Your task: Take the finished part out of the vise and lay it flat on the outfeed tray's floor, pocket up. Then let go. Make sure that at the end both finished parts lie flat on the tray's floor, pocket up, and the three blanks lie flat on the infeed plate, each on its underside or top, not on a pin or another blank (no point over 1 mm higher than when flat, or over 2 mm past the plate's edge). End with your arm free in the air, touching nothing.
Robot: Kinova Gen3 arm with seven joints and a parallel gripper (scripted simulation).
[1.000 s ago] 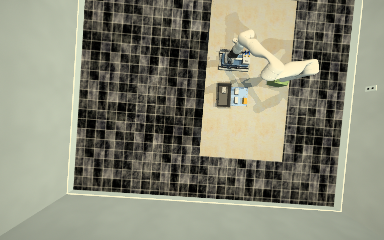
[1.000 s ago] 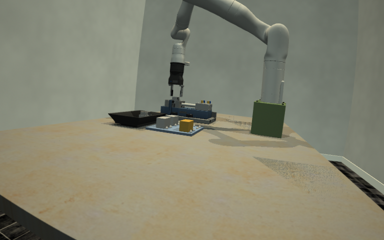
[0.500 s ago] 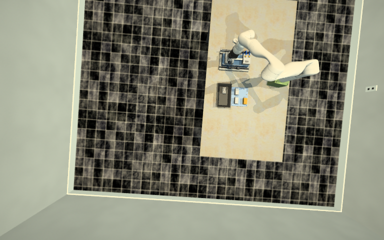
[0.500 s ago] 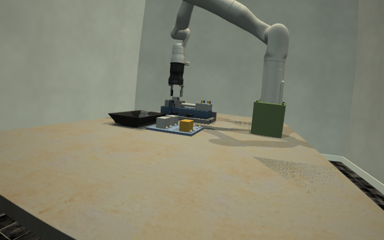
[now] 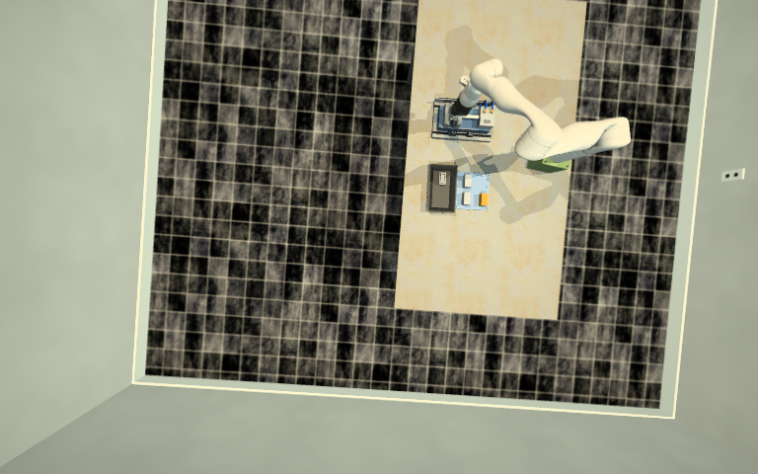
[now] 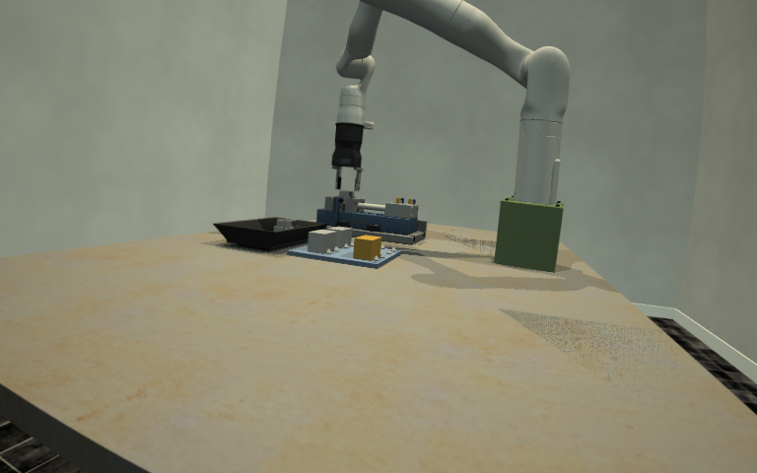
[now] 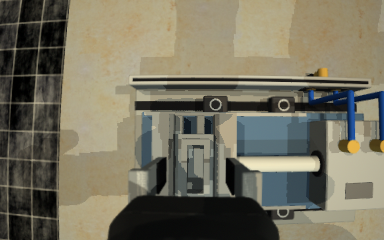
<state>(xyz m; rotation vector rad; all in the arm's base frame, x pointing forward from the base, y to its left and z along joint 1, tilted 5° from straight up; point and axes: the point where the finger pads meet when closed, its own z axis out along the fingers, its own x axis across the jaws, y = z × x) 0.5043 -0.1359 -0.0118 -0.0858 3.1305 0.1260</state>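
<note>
Now: hand 70 mm past the blue vise and 100 mm above it. Also, from my hand: orange block 220 mm behind, 380 mm to the left, 110 mm below; then light blue plate 170 mm behind, 340 mm to the left, 130 mm below.
</note>
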